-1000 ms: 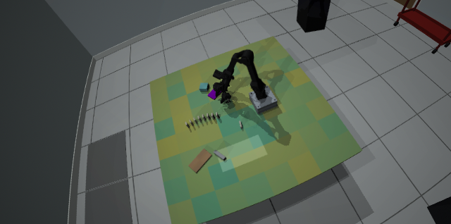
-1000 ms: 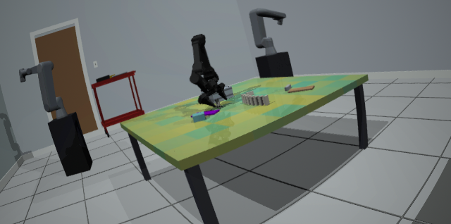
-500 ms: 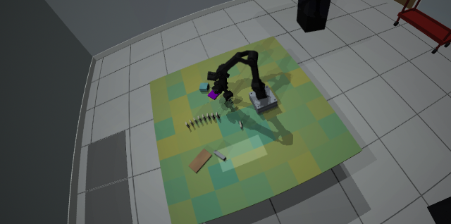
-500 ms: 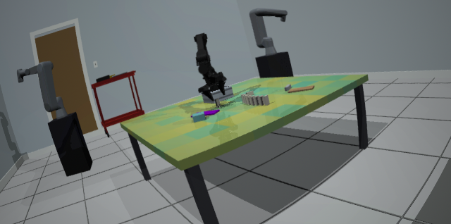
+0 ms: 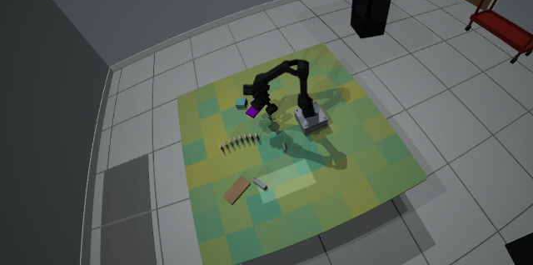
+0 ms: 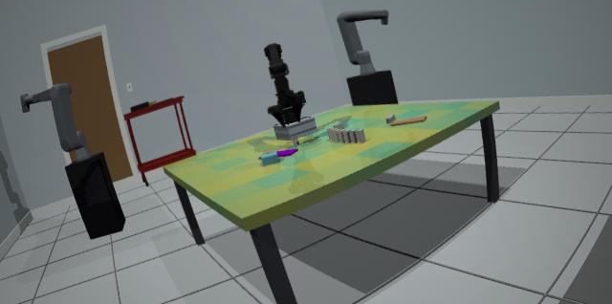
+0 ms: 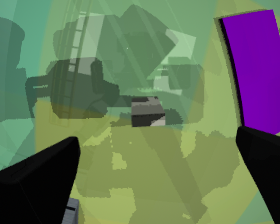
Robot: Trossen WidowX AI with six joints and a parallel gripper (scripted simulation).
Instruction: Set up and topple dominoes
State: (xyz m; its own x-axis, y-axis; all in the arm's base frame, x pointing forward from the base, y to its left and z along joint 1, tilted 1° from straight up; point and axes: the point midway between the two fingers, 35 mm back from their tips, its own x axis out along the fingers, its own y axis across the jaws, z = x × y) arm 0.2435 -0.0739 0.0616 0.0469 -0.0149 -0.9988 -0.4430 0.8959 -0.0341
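Right now my gripper tip is 11 cm to the left of the flat purple piece, 9 cm above it and 7 cm short of it. Round my gripper tip: teal block 17 cm to the right, 17 cm ahead, 8 cm below; then grey piece 42 cm to the left, 12 cm ahead, 8 cm below; then flat brown board 43 cm to the left, 26 cm ahead, 9 cm below.
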